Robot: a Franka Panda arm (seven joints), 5 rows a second.
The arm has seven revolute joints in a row. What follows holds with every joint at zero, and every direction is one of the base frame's. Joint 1 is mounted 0.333 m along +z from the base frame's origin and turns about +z. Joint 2 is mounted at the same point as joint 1 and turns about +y. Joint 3 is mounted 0.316 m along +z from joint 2 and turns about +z. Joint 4 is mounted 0.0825 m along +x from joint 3 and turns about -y. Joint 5 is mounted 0.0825 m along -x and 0.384 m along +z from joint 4 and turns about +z. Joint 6 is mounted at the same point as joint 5 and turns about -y. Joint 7 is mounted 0.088 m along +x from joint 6 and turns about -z. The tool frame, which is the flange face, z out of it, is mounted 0.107 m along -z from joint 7; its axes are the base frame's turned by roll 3.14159, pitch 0 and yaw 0 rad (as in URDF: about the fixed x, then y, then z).
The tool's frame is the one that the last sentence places.
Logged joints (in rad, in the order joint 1, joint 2, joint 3, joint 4, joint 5, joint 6, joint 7), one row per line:
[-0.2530 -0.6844 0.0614 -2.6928 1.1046 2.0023 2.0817]
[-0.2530 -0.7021 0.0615 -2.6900 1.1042 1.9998 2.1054]
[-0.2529 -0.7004 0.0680 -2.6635 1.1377 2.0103 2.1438]
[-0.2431 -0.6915 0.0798 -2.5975 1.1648 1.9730 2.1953]
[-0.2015 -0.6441 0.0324 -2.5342 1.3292 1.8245 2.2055]
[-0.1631 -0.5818 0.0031 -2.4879 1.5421 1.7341 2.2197]
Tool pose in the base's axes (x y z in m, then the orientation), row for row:
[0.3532 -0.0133 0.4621 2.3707 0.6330 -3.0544]
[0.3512 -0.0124 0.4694 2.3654 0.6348 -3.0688]
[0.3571 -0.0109 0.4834 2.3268 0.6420 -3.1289]
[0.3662 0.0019 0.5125 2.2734 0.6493 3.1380]
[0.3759 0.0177 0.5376 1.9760 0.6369 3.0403]
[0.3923 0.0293 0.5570 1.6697 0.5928 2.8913]
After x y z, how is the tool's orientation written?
As angles about the fixed x, y, z axes (roll, pitch, yaw), in radians.
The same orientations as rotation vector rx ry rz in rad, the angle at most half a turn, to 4 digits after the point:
[-0.4179 2.3541 0.9945]
[-0.4032 2.3500 0.9937]
[-0.3487 2.3253 1.0093]
[-0.3538 2.2944 1.0620]
[-0.3525 2.1386 1.3590]
[-0.2822 1.9368 1.6233]

